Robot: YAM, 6 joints.
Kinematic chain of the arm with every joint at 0, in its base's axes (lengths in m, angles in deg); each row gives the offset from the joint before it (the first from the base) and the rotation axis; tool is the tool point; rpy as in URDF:
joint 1: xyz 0 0 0.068 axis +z
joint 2: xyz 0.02 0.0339 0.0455 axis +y
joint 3: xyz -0.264 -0.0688 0 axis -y
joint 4: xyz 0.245 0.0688 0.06 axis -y
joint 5: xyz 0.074 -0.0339 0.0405 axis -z
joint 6: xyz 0.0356 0 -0.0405 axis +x
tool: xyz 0 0 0 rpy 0 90 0
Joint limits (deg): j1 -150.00..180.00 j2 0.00..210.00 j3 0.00..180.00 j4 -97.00..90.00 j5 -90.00..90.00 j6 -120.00..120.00
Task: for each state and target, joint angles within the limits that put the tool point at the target. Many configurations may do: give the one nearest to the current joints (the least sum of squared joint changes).
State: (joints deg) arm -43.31 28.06 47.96 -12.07 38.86 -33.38
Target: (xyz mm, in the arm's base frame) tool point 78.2 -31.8 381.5
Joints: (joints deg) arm -11.15 22.49 45.40 -14.00 26.84 -33.38
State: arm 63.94 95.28 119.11 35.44 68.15 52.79
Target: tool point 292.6 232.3 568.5
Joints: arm 43.35 108.31 126.60 33.53 63.77 52.79
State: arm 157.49 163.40 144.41 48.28 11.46 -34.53
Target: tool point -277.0 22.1 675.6
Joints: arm 176.32 117.47 164.00 37.66 6.93 -34.53
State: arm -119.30 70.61 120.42 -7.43 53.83 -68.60
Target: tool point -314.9 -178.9 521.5
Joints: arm -145.88 96.69 113.82 -7.31 53.32 -68.60
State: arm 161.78 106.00 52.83 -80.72 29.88 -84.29
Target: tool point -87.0 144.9 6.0
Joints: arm 127.65 137.67 45.16 -66.06 33.46 -84.29
